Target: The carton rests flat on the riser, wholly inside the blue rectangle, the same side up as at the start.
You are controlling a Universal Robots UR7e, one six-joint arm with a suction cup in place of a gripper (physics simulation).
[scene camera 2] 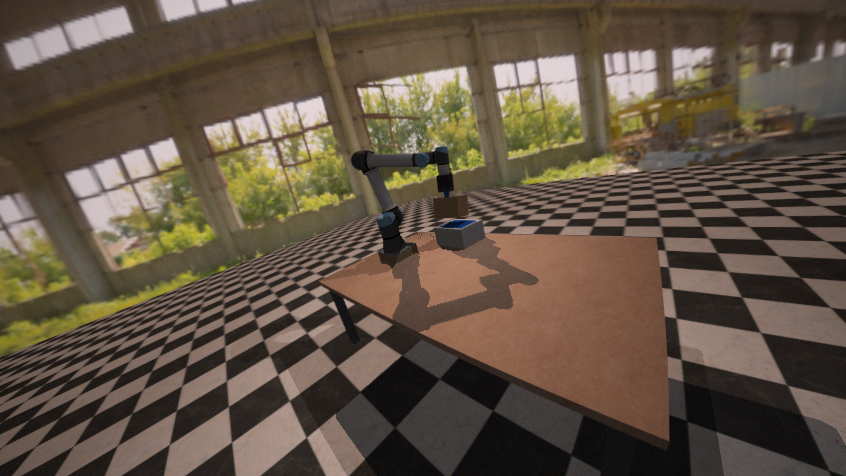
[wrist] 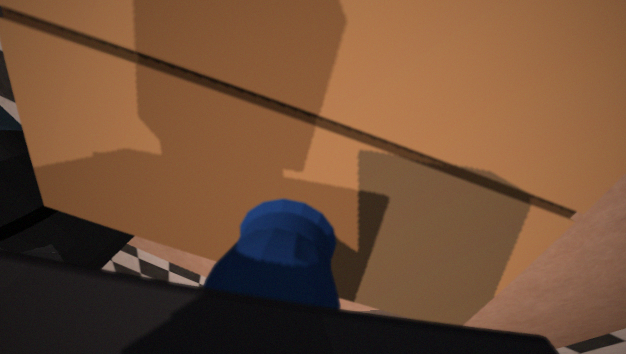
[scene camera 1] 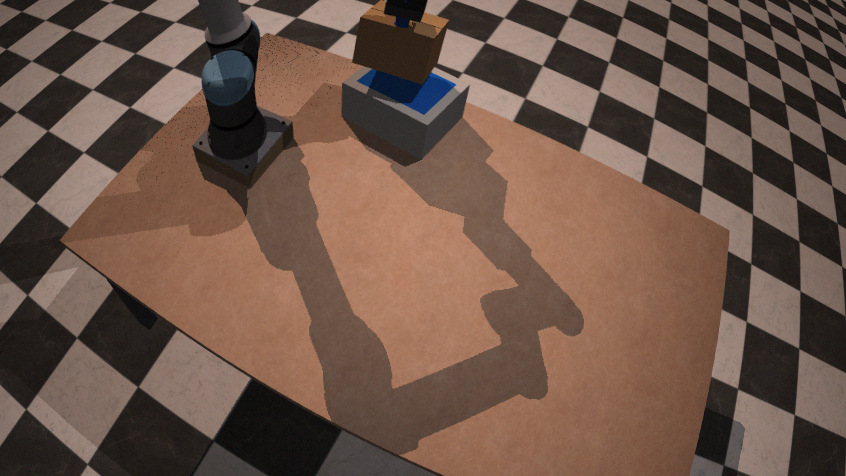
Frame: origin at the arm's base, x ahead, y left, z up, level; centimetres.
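Where they show: hand at its tool point: [scene camera 2: 446,198] [wrist: 290,221] [scene camera 1: 400,28]; arm's base at its link origin: [scene camera 2: 394,247] [scene camera 1: 237,135].
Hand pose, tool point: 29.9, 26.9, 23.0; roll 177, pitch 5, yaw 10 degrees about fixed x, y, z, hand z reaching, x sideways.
Things, the pixels of their centre, and the offset from my tool point, as dx, dy, dz. Level surfaces: height alone.
- brown carton at the middle of its body: [wrist: 321,104] [scene camera 1: 400,40] [scene camera 2: 450,206] -0.7, +3.5, -5.9
- grey riser at the middle of its body: [scene camera 1: 404,99] [scene camera 2: 459,232] +2.8, +1.5, -23.1
- blue rectangle at the middle of its body: [scene camera 1: 406,82] [scene camera 2: 457,223] +2.8, +1.5, -17.1
- brown table at its surface level: dz -29.1
A brown carton [scene camera 1: 393,50] [scene camera 2: 450,207] [wrist: 450,100] hangs from my suction gripper [scene camera 1: 402,23] [scene camera 2: 446,193] [wrist: 285,235], whose blue cup is on the carton's top face beside the dark seam. The carton looks about level, seam side up. It is above the grey riser [scene camera 1: 384,121] [scene camera 2: 464,238], with a gap below it in scene camera 2. The blue rectangle [scene camera 1: 436,97] [scene camera 2: 454,224] on the riser's top is partly hidden by the carton and shaded by it. In scene camera 1 the carton's sides look slightly turned from the riser's edges. The riser does not show in the wrist view.
The riser stands on the brown table [scene camera 1: 591,236] [scene camera 2: 591,319] near its far edge. The arm's base [scene camera 1: 275,127] [scene camera 2: 397,254] stands to the left of the riser. Long shadows of the arm and carton cross the table. A checkered floor surrounds the table.
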